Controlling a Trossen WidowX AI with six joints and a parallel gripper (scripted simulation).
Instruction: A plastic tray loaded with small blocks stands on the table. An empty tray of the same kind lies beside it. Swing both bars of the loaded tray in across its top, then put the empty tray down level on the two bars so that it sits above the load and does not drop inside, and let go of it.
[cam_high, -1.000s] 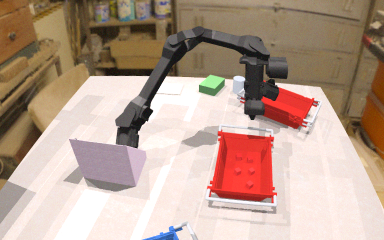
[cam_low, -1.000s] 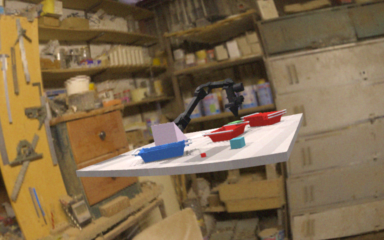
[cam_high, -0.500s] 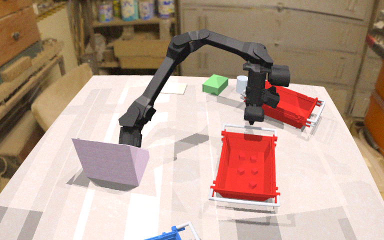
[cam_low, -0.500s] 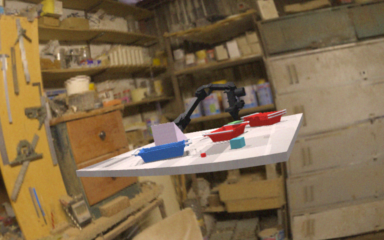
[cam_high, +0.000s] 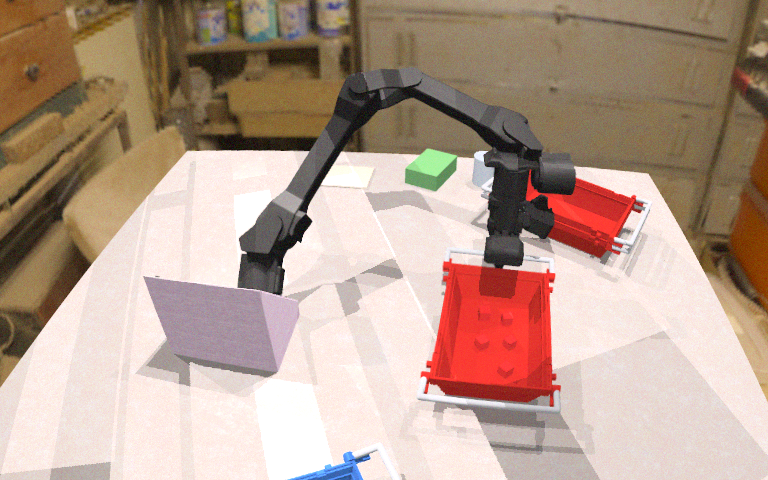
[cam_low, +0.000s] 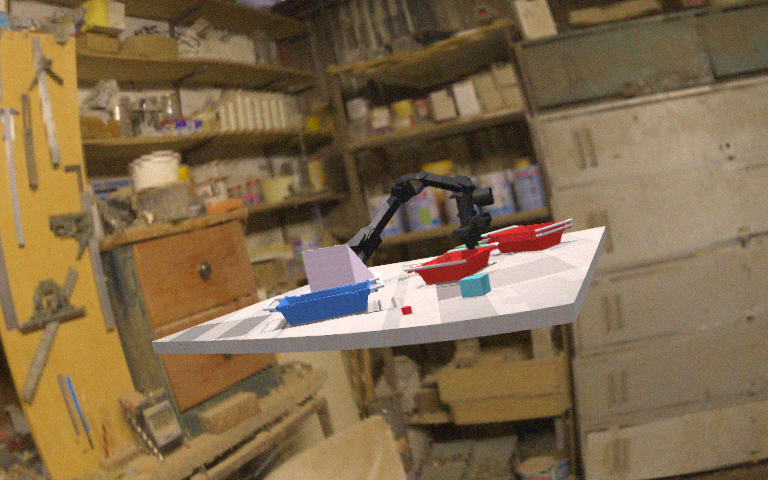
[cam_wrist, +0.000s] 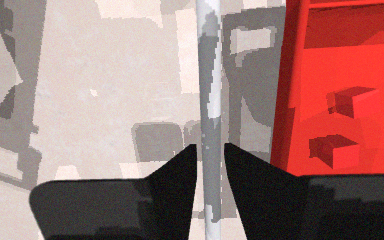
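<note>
My gripper tip is 250 mm past the blue tray, 570 mm to the left of it and 10 mm below it. Also, from my gripper tip: teal cube (180 mm ahead, 540 mm to the right, 20 mm below).
</note>
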